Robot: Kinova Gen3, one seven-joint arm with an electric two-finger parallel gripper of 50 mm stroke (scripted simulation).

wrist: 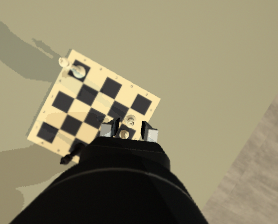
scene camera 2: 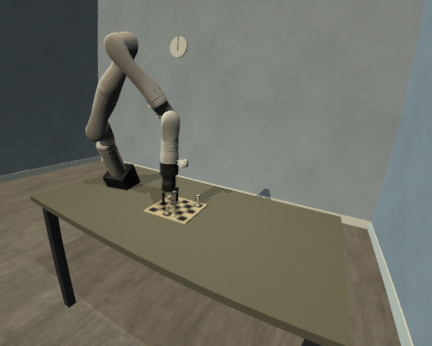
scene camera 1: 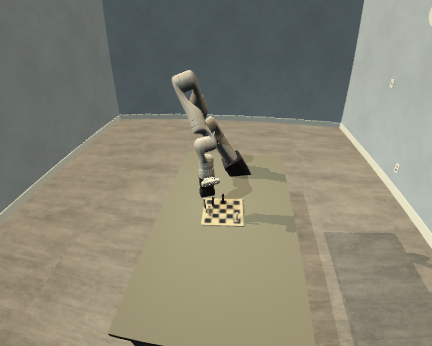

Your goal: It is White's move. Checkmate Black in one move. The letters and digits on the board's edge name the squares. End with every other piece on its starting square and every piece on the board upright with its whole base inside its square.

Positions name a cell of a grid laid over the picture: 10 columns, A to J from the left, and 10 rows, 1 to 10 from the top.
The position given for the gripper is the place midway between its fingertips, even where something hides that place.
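Chessboard (scene camera 1: F7), (wrist: C5), (scene camera 2: E7). Gripper (wrist: E6).
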